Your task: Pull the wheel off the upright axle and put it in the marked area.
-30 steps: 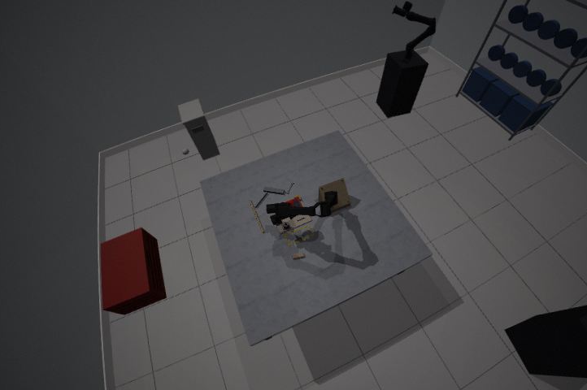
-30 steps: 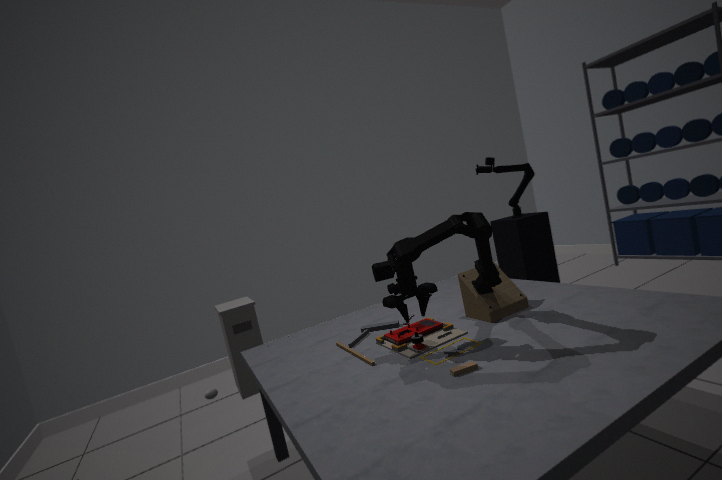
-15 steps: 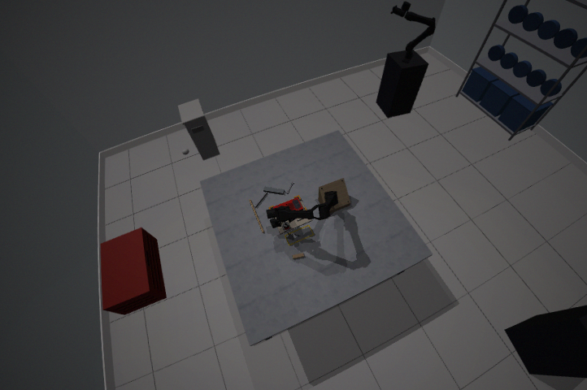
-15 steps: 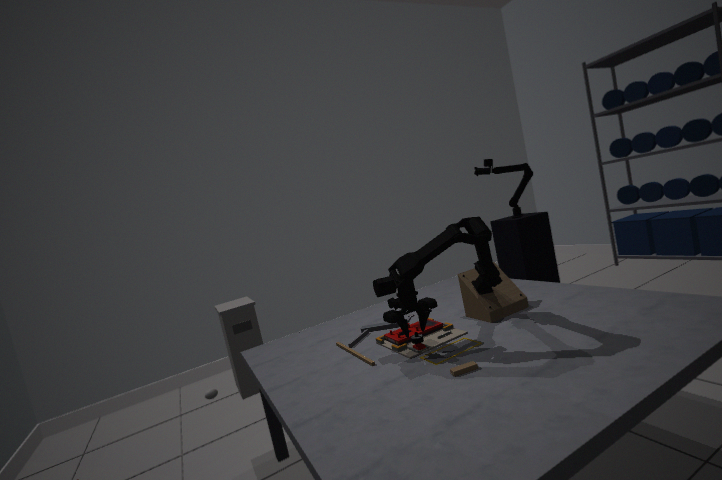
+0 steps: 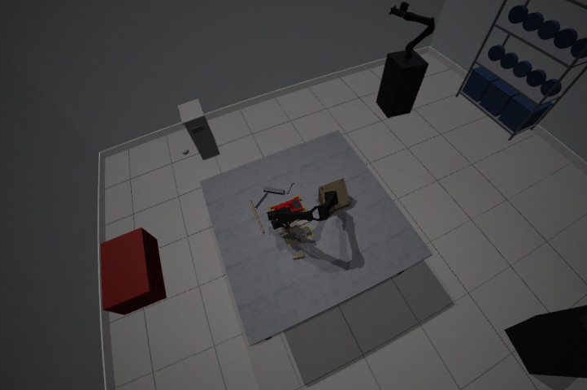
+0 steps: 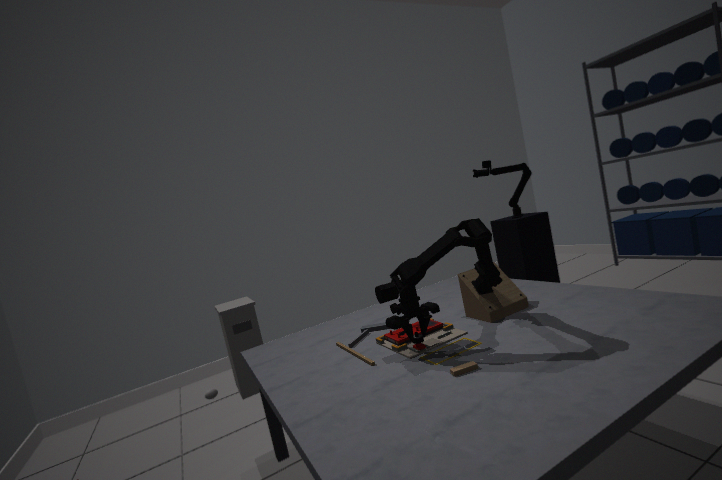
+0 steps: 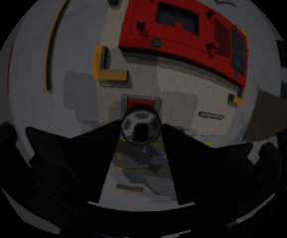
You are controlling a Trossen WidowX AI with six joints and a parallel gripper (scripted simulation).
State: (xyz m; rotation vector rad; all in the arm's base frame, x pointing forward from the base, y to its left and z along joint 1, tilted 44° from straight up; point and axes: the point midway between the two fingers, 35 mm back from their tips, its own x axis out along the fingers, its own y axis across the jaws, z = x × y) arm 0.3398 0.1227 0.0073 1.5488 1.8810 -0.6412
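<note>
The wheel is right at my gripper tip. The rest, counted from my gripper tip: small wooden block 20 mm behind, 230 mm to the left, 30 mm below; wooden strip 190 mm ahead, 150 mm to the right, 30 mm below; upright axle right at my gripper tip.
</note>
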